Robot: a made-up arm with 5 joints. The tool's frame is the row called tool.
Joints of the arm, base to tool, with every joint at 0 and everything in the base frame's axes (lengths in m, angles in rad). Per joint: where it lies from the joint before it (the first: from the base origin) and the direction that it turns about. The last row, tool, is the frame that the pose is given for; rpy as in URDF.
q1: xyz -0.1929 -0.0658 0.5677 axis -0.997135 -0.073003 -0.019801
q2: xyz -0.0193 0.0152 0.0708 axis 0 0 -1
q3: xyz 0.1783 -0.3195 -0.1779 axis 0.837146 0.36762 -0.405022
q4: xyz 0.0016 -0.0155 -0.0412 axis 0 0 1
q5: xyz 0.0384 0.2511 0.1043 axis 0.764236 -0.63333 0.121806
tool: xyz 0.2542 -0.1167 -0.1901 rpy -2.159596 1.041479 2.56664
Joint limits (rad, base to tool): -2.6..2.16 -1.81..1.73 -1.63..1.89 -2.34..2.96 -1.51..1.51
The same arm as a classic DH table. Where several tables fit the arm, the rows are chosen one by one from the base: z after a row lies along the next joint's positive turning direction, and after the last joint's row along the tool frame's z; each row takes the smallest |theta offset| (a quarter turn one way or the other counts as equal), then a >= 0, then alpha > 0; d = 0 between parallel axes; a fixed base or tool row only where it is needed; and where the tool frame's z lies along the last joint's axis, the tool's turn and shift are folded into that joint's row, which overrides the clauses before.
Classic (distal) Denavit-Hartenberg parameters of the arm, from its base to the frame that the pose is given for. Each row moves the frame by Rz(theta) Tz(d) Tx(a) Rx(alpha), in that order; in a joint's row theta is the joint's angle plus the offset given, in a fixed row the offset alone. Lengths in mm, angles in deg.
base (fixed): theta0 -85.81, d 571.6, a 51.5, alpha 91.13
q1: theta0 0, d 215.4, a -16.6, alpha 88.87
q2: theta0 -19.52, d 91.3, a 364.2, alpha 66.11
q3: theta0 0, d 32.8, a 14.8, alpha 113.89
q4: theta0 -63.36, d 77, a -217.8, alpha -83
q5: theta0 -65.67, d 97.3, a -231.7, alpha -57.67
tool (fixed): theta0 134.48, d 30, a 0, alpha 0
Joint limits (deg, base to tool): -148.97..123.76 -103.71..99.12 -93.39..108.29 -134.07..169.6 -86.52..86.52

